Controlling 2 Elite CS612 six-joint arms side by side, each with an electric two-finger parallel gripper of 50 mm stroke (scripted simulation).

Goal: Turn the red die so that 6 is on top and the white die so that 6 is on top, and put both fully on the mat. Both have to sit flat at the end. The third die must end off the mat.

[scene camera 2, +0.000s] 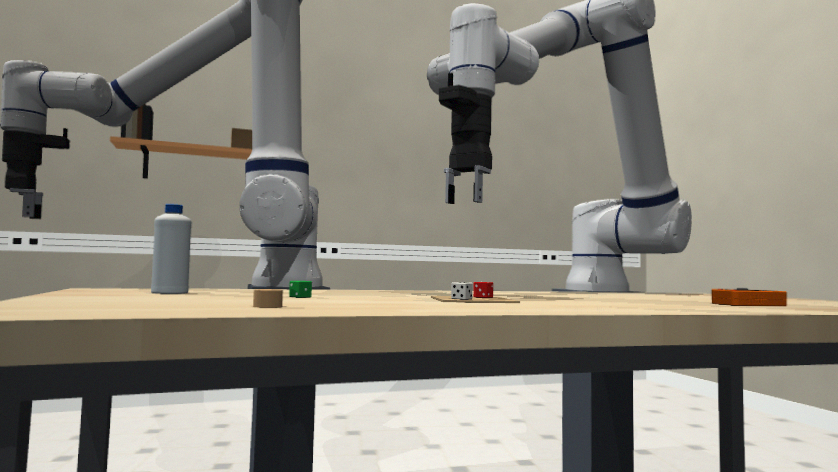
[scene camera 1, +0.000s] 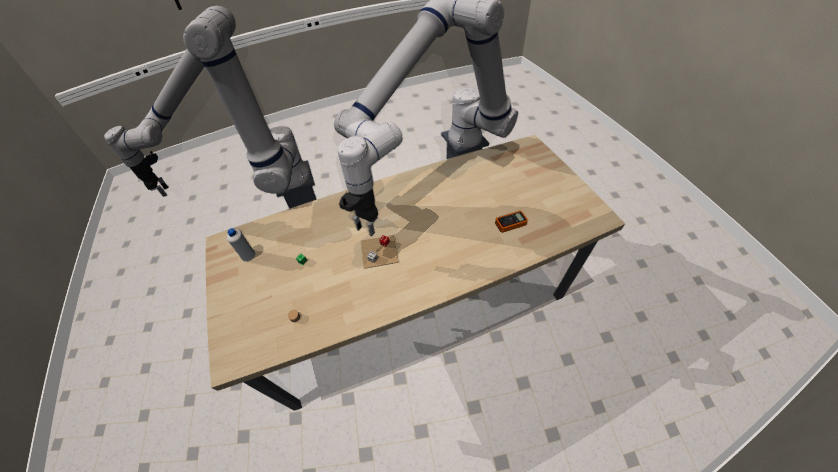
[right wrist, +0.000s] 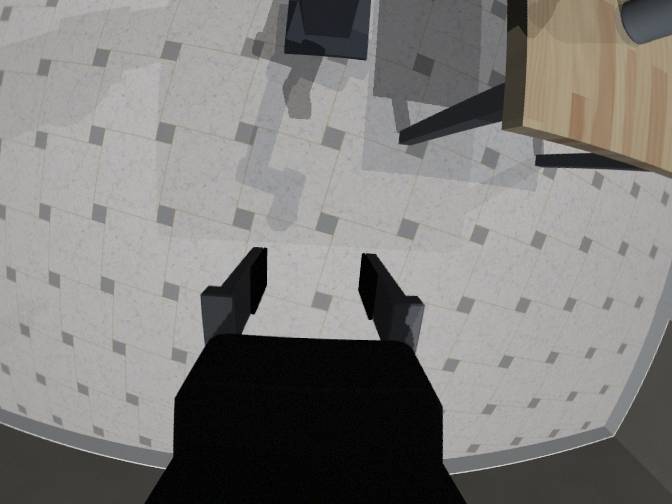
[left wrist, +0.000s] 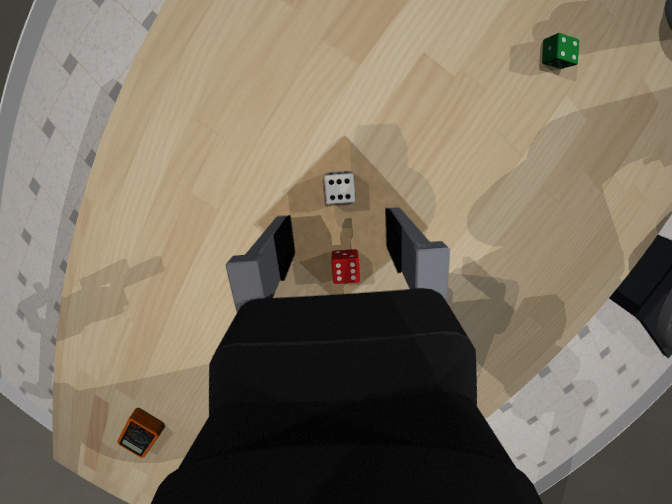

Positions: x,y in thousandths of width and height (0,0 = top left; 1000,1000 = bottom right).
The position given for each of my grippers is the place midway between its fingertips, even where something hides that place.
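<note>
Through scene camera 1 I see a brown mat (scene camera 1: 461,541). Scene camera 2 shows me my left gripper (scene camera 2: 553,429) and my right gripper (scene camera 2: 38,461), together with an orange multimeter (scene camera 2: 885,628). In the left wrist view there is a red die (left wrist: 514,523), and there I also find the mat (left wrist: 474,453) and my left gripper (left wrist: 505,459). The right wrist view has my right gripper (right wrist: 467,535) in it; the red die is out of frame in the right wrist view, and the brown mat is out of frame in the right wrist view as well.
</note>
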